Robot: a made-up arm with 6 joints.
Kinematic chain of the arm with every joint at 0, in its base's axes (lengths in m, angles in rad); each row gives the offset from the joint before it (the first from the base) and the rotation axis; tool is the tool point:
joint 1: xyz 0 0 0.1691 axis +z
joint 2: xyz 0 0.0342 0 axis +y
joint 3: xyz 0 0 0.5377 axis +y
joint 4: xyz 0 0 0.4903 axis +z
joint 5: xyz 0 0 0 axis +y
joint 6: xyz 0 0 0.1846 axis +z
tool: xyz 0 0 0
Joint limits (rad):
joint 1: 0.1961..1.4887
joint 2: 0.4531..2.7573
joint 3: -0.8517..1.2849
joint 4: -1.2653..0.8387
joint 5: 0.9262..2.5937
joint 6: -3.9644..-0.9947
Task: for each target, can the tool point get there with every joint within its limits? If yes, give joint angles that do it. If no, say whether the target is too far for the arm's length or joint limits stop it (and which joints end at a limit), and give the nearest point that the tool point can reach.
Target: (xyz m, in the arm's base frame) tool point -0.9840 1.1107 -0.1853
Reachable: no: too far | nearest point -0.0892 1.0050 -0.1743 | short by 0.901 m
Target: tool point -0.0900 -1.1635 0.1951
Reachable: no: joint limits stop it (at a limit: joint 1, joint 2, joint 3) | nearest point -0.0549 -0.3204 -0.5151 | short by 1.103 m
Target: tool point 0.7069 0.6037 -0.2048
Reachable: yes | joints 0.6330 1.6186 0.3268 0.1870 1.5705 -2.8443
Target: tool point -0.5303 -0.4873 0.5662
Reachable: no: joint limits stop it (at a limit: joint 1, joint 2, joint 3, joint 4, joint 5) | nearest point -0.0918 0.1736 0.9841 | short by 0.897 m
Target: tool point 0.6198 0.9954 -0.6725
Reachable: no: too far | nearest point 0.4972 0.7985 -0.5060 | short by 0.286 m
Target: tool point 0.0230 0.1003 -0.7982
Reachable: yes | joints 0.5056 2.5482 0.7070 0.2426 1.2730 -2.1128
